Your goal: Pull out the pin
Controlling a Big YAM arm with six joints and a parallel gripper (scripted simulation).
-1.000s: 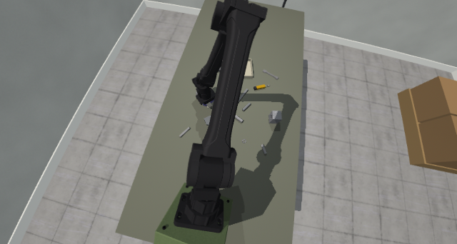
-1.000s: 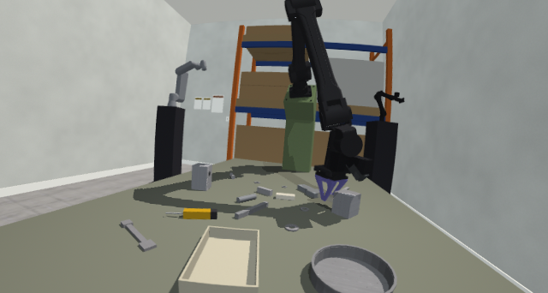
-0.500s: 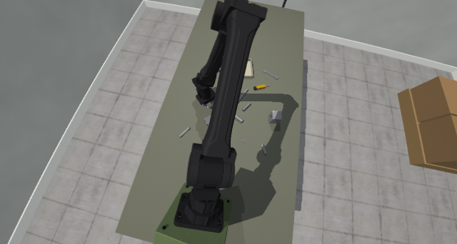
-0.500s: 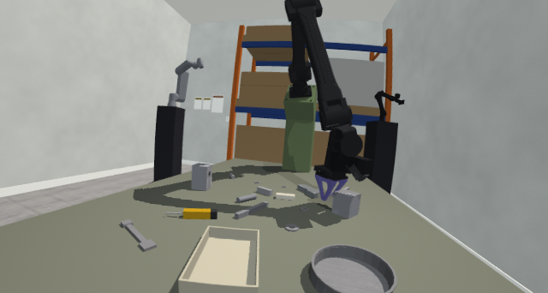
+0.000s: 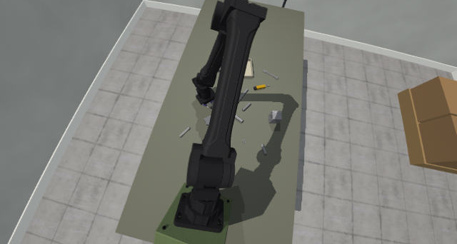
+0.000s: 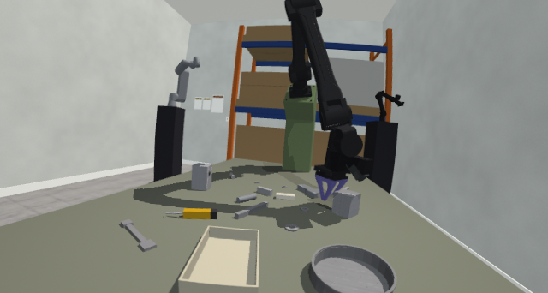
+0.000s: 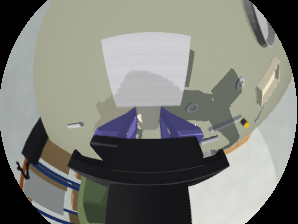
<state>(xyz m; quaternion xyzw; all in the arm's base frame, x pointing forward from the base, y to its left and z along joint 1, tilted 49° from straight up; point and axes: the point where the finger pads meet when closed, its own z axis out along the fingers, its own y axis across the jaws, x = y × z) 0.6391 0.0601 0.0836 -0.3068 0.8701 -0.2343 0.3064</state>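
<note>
The cream pin lies 1 cm to the left of my hand and 1 cm ahead of it. Also, from my hand: cream tray 28 cm ahead, 23 cm to the right, 2 cm below; cream piece 12 cm to the right, 5 cm behind, 2 cm below; round grey dish 31 cm ahead, 5 cm to the right, 2 cm below.
</note>
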